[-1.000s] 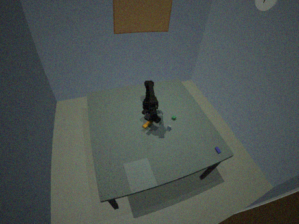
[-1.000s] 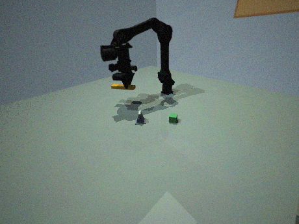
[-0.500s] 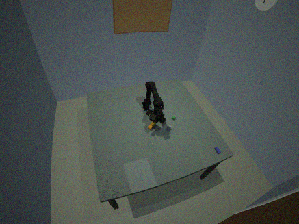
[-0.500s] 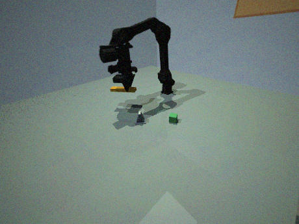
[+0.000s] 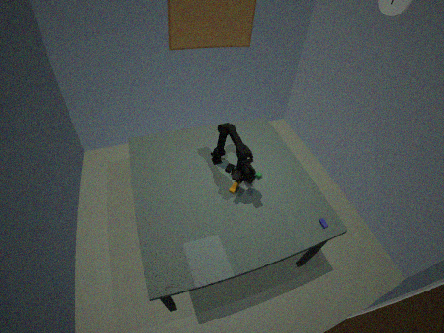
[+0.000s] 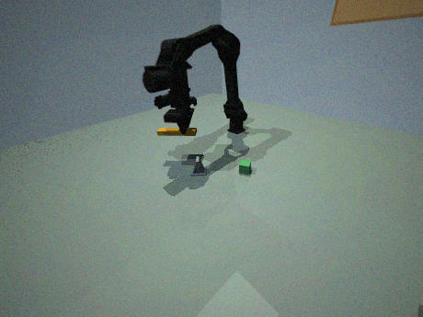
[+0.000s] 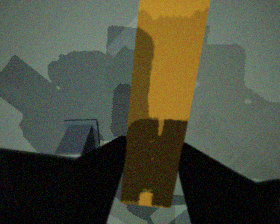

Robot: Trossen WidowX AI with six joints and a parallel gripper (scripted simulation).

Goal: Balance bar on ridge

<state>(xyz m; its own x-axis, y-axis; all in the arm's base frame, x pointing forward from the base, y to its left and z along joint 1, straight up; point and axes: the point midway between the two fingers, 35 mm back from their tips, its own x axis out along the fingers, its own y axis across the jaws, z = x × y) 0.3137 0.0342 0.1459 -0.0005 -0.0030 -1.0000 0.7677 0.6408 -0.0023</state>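
The green cube is 20 cm to the left of my gripper tip, 10 cm below it and 9 cm behind it. The rest, counted from my gripper tip: bar: 2 cm to the right, 2 cm ahead; then blue object: 47 cm to the left, 43 cm ahead, 10 cm below.
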